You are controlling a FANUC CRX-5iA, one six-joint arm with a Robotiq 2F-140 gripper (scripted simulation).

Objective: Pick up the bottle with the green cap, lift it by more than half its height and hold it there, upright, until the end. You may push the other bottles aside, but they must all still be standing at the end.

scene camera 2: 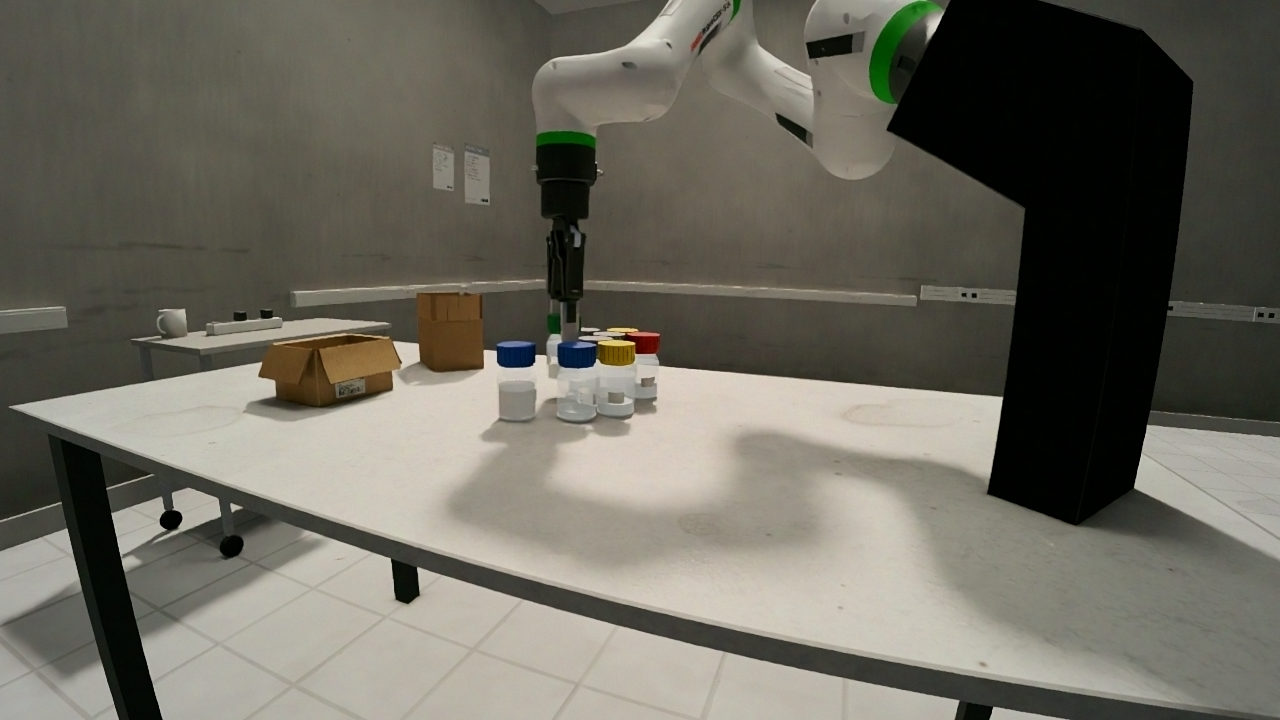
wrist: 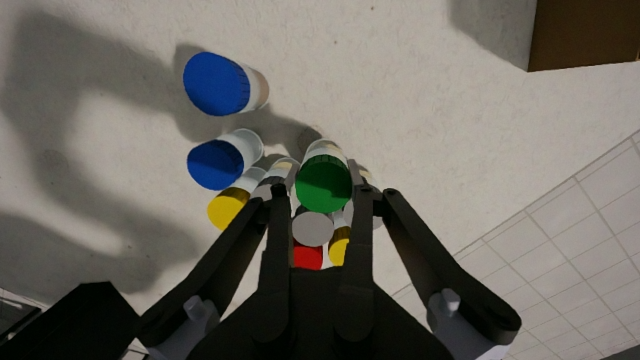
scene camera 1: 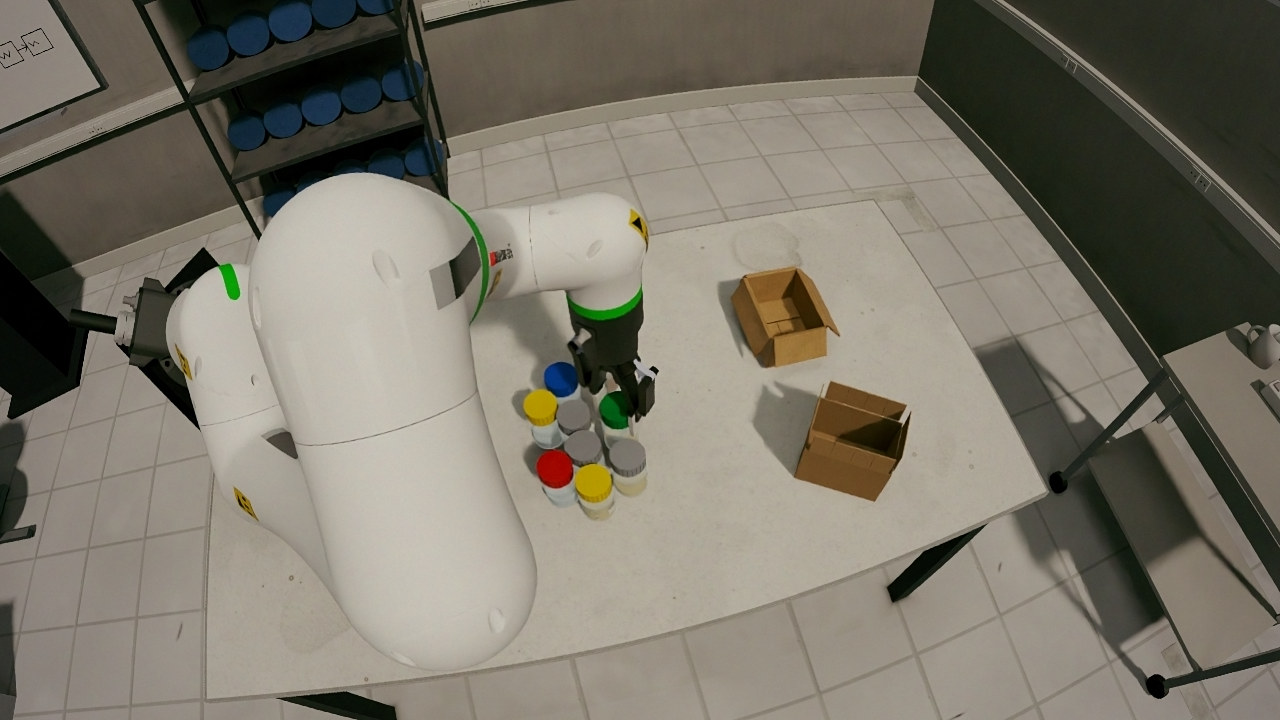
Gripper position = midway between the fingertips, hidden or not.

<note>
I see my gripper [scene camera 2: 564, 341], a green-capped bottle [scene camera 1: 613, 408], a red-capped bottle [scene camera 1: 555, 469], a box [scene camera 1: 864, 474], a yellow-capped bottle [scene camera 2: 615, 378] and a grey-capped bottle [scene camera 1: 583, 447].
The green-capped bottle shows as well in scene camera 2 [scene camera 2: 554, 321] and in the wrist view [wrist: 323, 185]. The box shows as well in scene camera 2 [scene camera 2: 450, 327]. The yellow-capped bottle also shows in the wrist view [wrist: 223, 208] and in scene camera 1 [scene camera 1: 540, 406].
</note>
